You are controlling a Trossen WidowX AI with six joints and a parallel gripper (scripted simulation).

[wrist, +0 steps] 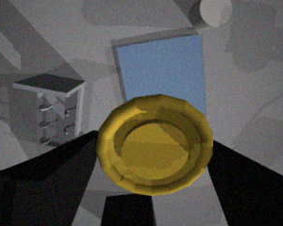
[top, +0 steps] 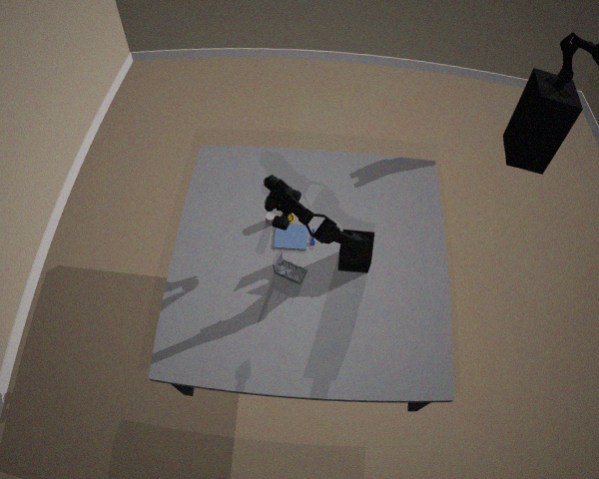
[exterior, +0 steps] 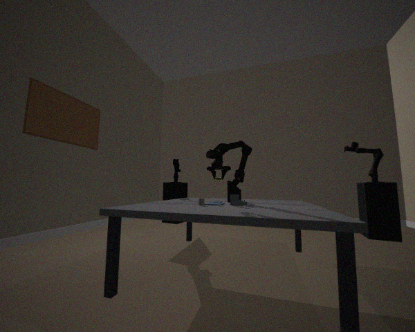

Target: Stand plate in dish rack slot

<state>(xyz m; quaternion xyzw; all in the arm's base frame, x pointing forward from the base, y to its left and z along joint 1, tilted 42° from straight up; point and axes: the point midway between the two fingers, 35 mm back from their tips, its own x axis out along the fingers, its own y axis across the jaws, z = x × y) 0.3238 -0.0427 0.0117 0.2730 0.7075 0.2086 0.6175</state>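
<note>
My gripper tip is now 50 mm past the dish rack, 150 mm to the right of it and 170 mm above it. Also, from my gripper tip: plate (10 mm above); then blue mat (10 mm behind, 30 mm to the right, 190 mm below); then white cup (100 mm ahead, 90 mm to the right, 170 mm below).
</note>
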